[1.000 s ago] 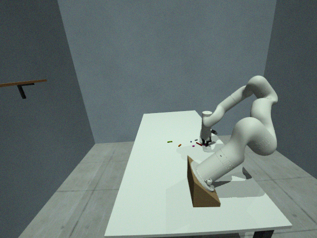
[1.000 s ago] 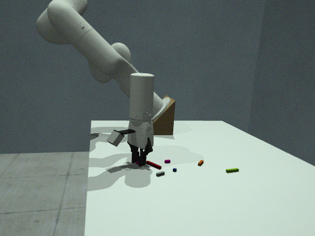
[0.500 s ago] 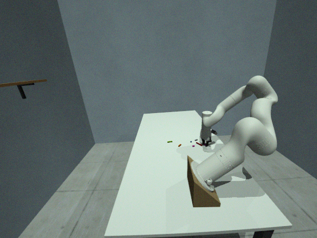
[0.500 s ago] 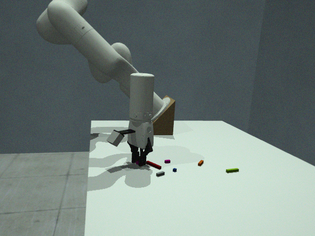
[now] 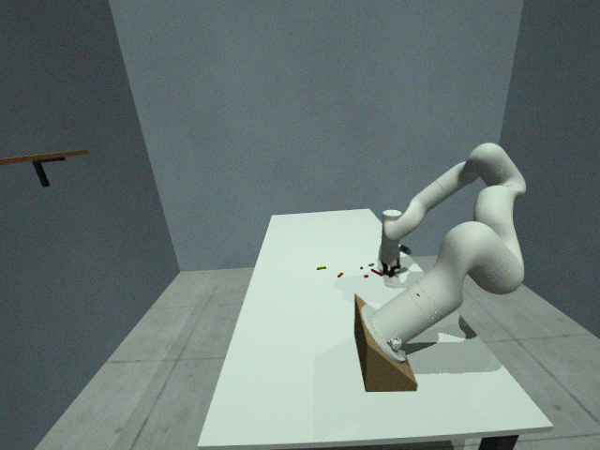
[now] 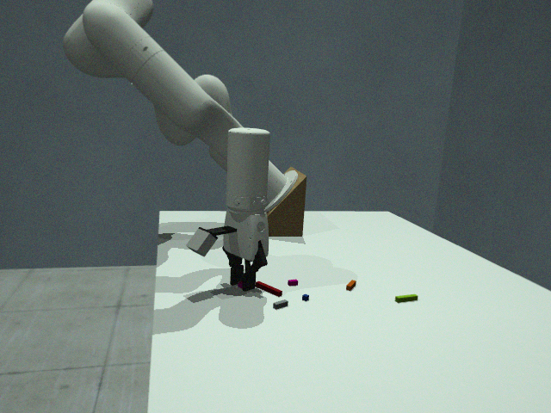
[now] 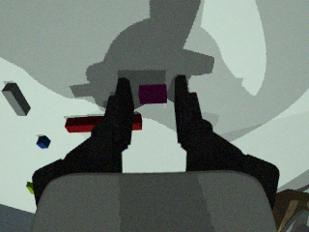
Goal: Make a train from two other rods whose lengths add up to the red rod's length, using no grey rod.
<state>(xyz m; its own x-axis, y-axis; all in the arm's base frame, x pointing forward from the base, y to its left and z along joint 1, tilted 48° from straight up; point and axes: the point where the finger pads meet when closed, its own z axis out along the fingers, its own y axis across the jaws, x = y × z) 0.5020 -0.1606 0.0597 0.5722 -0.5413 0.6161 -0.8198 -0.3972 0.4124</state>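
Right now my hand is 20 mm short of the red rod, 50 mm to the right of it and 20 mm above it. From my hand the other things lie so: grey rod: 100 mm ahead, 70 mm to the left, 20 mm below; orange rod: 10 mm ahead, 240 mm to the left, 20 mm below; blue rod: 70 mm ahead, 120 mm to the left, 20 mm below.
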